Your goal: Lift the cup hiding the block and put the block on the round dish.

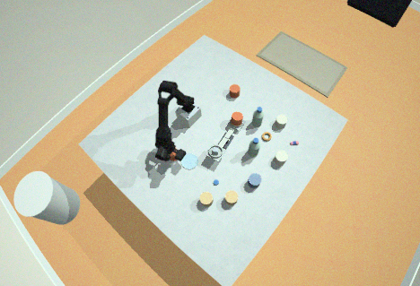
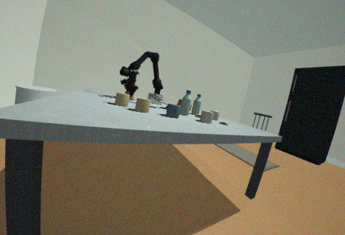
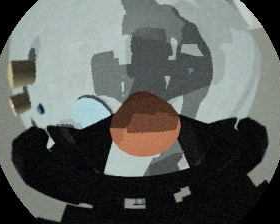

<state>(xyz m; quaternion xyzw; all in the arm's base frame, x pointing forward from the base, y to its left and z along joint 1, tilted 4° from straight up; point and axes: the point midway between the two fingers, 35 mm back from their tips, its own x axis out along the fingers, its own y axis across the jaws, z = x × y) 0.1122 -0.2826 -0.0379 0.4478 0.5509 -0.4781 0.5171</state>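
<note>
Now: gripper tip 20 cm short of the block, 16 cm to the right of it and 6 cm below it. From my gripper tip the other things lie so: small blue piece 31 cm ahead, 3 cm to the left, 2 cm below; blue cup 49 cm ahead, 15 cm to the left, 1 cm above; round pale blue dish 10 cm ahead, 4 cm to the left, 2 cm below.
</note>
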